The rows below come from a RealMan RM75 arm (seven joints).
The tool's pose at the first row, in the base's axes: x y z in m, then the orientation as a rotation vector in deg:
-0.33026 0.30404 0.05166 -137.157 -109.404 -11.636
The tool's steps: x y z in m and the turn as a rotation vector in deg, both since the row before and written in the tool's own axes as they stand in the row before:
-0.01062 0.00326 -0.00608 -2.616 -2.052 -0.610
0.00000 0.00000 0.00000 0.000 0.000 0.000
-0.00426 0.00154 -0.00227 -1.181 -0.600 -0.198
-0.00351 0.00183 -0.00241 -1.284 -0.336 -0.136
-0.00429 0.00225 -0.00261 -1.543 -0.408 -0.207
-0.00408 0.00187 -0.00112 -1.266 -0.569 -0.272
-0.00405 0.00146 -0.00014 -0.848 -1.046 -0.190
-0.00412 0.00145 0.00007 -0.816 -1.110 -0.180
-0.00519 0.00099 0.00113 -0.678 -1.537 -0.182
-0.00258 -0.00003 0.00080 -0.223 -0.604 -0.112
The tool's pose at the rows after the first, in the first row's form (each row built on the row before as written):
-0.32975 0.29222 0.05618 -139.394 -111.963 -11.922
-0.32975 0.29222 0.05618 -139.394 -111.963 -11.922
-0.32936 0.28753 0.05806 139.510 112.276 12.369
-0.32858 0.28353 0.06026 138.464 111.543 13.128
-0.32763 0.27868 0.06269 137.158 110.707 14.018
-0.32683 0.27424 0.06370 135.902 110.036 14.441
-0.32626 0.26997 0.06376 134.833 109.307 13.904
-0.32568 0.26564 0.06371 133.773 108.555 13.267
-0.32556 0.26036 0.06259 132.657 107.685 12.002
-0.32595 0.25782 0.06177 132.205 107.410 11.466

